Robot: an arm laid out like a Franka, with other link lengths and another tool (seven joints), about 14 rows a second.
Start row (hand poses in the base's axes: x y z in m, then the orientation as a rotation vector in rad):
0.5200 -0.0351 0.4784 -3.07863 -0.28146 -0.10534
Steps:
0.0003 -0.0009 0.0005 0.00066 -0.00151 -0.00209
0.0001 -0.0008 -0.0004 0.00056 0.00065 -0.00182
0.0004 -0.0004 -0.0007 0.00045 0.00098 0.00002
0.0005 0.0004 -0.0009 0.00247 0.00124 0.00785
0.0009 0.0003 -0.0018 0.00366 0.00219 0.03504
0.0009 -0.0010 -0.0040 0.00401 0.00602 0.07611
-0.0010 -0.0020 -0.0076 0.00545 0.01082 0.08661
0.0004 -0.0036 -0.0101 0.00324 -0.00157 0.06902
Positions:
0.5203 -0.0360 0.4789 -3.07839 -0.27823 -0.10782
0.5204 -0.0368 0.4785 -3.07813 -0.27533 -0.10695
0.5208 -0.0372 0.4778 -3.07765 -0.27525 -0.10549
0.5213 -0.0368 0.4769 -3.07380 -0.28690 -0.10353
0.5222 -0.0365 0.4751 -3.06349 -0.33990 -0.09909
0.5231 -0.0375 0.4711 -3.04180 -0.45475 -0.08690
0.5221 -0.0395 0.4635 -3.01070 -0.58354 -0.06710
0.5225 -0.0431 0.4534 -2.98454 -0.68613 -0.06635

